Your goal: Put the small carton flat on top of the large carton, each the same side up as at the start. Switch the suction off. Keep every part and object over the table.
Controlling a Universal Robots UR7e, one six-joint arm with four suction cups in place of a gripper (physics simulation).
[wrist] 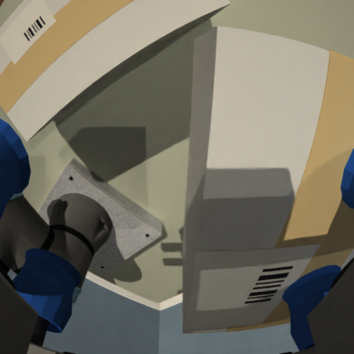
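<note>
The small carton [265,110] is white with a tan tape band and a barcode label on its near part; it fills the right of the wrist view. My suction gripper [311,295] shows as blue cups at both sides; the right-hand cups are over this carton and hold it, and its contact spots are partly hidden. The large carton [100,65], white with a tan band and a barcode label, lies at the upper left, partly out of frame. In the view the two cartons are side by side with a gap between them; the height between them is hard to tell.
The arm's grey speckled base plate [130,222], with the dark arm base [82,215] on it, stands at lower left, near the large carton's corner. The green table top [170,200] has a pale edge [160,305] at the bottom. Dark shadows fall between the cartons.
</note>
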